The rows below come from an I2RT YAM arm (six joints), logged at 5 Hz.
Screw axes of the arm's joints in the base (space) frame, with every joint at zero. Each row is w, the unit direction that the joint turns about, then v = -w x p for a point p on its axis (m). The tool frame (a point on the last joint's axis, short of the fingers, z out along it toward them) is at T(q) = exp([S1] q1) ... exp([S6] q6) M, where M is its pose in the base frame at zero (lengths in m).
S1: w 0 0 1 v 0.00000 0.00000 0.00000
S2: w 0 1 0 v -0.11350 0.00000 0.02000
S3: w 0 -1 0 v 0.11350 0.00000 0.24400
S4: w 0 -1 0 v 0.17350 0.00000 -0.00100
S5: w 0 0 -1 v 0.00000 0.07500 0.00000
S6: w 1 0 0 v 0.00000 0.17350 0.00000
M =
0 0 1 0.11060
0 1 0 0.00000
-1 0 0 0.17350
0 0 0 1
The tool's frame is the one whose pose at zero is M.
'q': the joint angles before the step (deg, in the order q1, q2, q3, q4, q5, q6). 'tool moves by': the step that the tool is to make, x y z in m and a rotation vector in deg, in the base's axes. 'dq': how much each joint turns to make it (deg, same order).
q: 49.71, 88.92, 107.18, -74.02, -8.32, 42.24
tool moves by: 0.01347, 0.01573, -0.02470, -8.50, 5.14, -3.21
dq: 0.33, 6.08, 2.25, -5.71, 3.09, 2.33
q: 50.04, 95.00, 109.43, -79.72, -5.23, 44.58
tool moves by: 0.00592, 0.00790, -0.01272, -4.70, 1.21, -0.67
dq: 0.35, 2.95, 0.94, -2.36, 2.31, 0.15
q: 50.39, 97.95, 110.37, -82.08, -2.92, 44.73
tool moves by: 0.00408, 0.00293, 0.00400, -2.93, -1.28, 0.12
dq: 0.07, 2.40, 4.13, -3.19, 2.67, -1.01
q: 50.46, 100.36, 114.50, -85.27, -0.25, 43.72
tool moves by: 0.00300, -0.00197, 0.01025, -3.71, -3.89, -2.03
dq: 0.00, 1.74, 4.85, -3.50, 5.73, 0.20
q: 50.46, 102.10, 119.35, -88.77, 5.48, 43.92
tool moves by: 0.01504, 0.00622, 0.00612, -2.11, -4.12, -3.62
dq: -0.75, 4.38, 7.10, -1.88, 5.20, 1.27
